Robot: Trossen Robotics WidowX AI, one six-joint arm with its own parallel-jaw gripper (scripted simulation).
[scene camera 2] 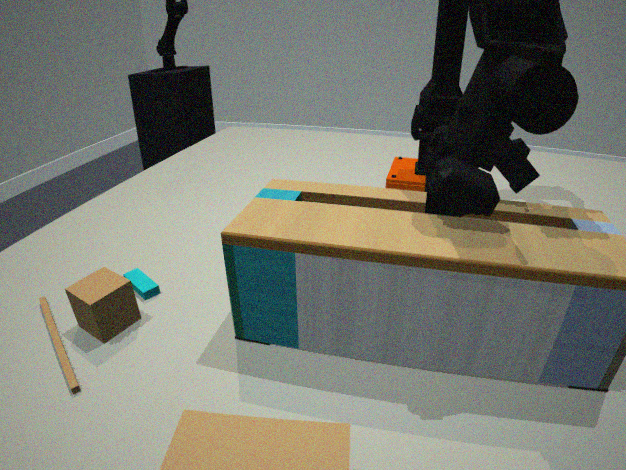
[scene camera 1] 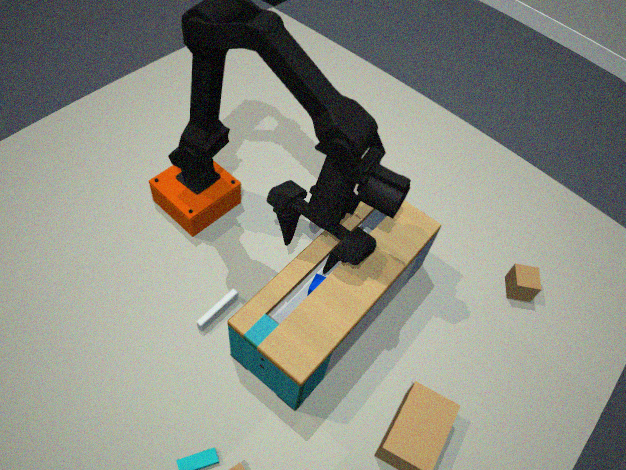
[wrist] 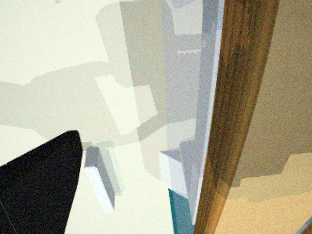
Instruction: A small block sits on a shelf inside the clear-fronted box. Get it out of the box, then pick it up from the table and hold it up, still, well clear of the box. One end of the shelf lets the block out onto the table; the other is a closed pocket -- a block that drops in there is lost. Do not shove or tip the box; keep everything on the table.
tan-topped box: scene camera 2; scene camera 1; wrist 230, 80
thin wooden stick: scene camera 2 60, 350; not seen in scene camera 1 (out of frame); not seen in the wrist view (hidden by the tan-topped box)
same spot on tan-topped box: (scene camera 2: 525, 294) = (scene camera 1: 404, 272)
